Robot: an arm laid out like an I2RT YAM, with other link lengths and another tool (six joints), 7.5 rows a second.
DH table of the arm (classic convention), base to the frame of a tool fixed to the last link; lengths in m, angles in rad. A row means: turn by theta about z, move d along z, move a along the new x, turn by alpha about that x. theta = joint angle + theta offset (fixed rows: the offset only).
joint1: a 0.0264  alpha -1.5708  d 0.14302  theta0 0
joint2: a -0.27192  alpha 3.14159  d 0  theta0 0
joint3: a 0.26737  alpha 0  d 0  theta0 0.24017
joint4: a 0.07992  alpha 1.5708  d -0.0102  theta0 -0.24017
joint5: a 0  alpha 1.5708  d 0.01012  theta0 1.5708
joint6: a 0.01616  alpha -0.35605  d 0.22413  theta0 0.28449
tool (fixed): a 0  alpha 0  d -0.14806  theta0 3.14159
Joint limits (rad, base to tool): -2.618..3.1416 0..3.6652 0..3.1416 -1.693..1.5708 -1.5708..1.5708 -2.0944..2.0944
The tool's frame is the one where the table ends.
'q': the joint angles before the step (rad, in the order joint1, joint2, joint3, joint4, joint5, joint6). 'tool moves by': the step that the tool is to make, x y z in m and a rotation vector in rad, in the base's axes. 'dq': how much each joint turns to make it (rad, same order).
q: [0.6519 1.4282 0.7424 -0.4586 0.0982 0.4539]
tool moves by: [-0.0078 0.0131 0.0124 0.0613 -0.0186 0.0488]
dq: [0.0396 -0.0475 0.0016 0.0030 -0.0368 0.0077]
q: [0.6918 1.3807 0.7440 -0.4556 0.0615 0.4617]
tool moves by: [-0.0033 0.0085 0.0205 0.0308 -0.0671 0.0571]
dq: [0.0245 -0.0581 0.0062 0.0092 0.0013 -0.0382]
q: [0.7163 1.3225 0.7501 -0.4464 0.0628 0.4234]
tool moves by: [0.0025 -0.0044 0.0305 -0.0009 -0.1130 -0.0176]
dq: [0.0001 -0.0660 0.0215 -0.0001 0.0719 -0.0275]
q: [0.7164 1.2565 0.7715 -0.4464 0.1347 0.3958]
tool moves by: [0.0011 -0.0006 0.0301 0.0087 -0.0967 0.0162]
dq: [-0.0002 -0.0554 0.0306 0.0001 0.0339 -0.0492]
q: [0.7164 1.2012 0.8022 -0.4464 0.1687 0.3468]
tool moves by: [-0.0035 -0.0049 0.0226 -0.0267 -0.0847 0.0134]
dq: [0.0001 -0.0566 0.0108 -0.0091 0.0461 -0.0627]
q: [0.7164 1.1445 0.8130 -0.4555 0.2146 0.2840]
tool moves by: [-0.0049 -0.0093 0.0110 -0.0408 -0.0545 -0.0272]
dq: [0.0000 -0.0433 -0.0062 -0.0156 0.0660 -0.0293]
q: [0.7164 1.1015 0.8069 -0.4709 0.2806 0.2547]
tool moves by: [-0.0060 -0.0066 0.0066 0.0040 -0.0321 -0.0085]
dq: [0.0000 -0.0460 -0.0166 -0.0003 0.0185 -0.0077]
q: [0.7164 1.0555 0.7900 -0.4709 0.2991 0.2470]
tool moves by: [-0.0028 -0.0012 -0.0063 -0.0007 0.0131 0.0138]
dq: [-0.0014 -0.0124 -0.0231 0.0016 -0.0166 -0.0045]
